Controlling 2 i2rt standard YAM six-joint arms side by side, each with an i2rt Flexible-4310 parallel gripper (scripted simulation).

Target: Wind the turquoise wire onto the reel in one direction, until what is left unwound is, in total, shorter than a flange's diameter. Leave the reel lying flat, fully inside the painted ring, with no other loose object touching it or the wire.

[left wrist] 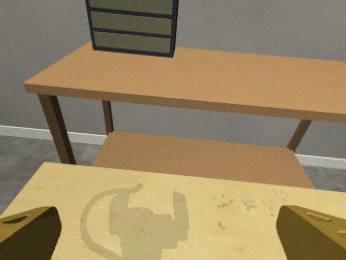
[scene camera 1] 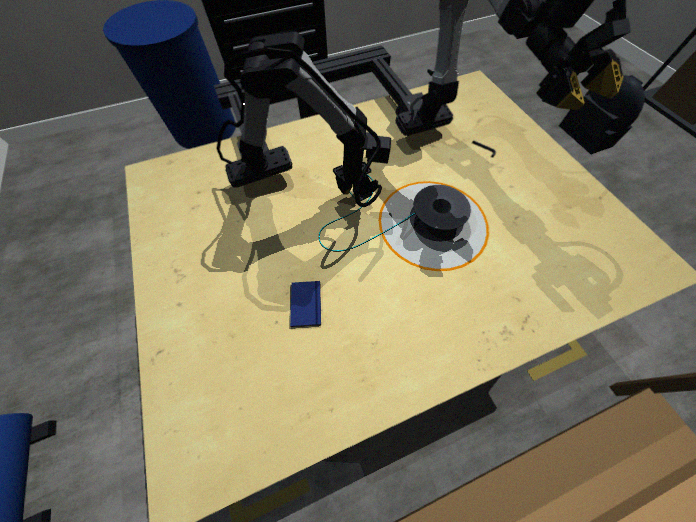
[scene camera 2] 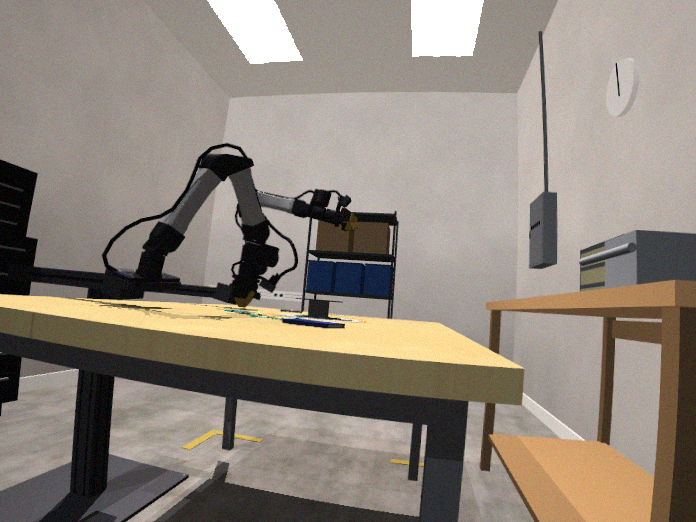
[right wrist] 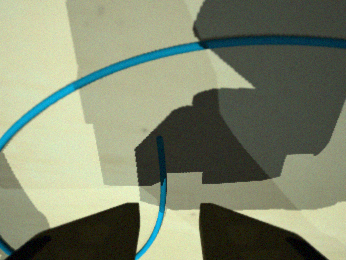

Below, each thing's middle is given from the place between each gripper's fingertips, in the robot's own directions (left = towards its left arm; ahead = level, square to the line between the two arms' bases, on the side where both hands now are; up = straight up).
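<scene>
My left gripper (scene camera 1: 598, 101) is 37 cm above the dark grey reel (scene camera 1: 442, 207), and I see that it is also 20 cm to the left of the reel and 8 cm past it. The blue notebook (scene camera 1: 305, 296) is 67 cm to the right of my left hand, 39 cm below it and 4 cm ahead of it.
Counted from my right hand, the dark grey reel is 200 mm ahead, 220 mm to the left and 10 mm above. The blue notebook, for its part, I find 260 mm to the right of my right hand, 310 mm ahead of it and 20 mm below it.
</scene>
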